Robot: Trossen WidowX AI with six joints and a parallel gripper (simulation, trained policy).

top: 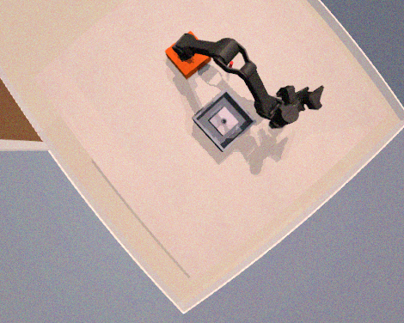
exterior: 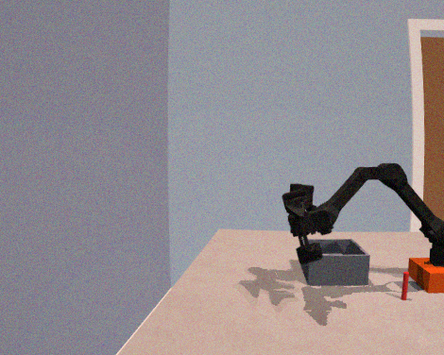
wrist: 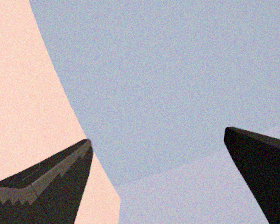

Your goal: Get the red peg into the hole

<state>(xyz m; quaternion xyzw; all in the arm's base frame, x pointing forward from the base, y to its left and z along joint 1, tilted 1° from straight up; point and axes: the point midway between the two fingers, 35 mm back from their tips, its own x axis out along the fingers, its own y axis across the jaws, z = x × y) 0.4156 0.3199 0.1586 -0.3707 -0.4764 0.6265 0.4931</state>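
My gripper tip is now 26 cm past the red peg, 19 cm to the left of it and 19 cm above it. From my gripper tip the other things lie so: plate (34 cm to the right, 18 cm below, 6 cm behind); grey box (34 cm to the right, 20 cm below, 6 cm behind).
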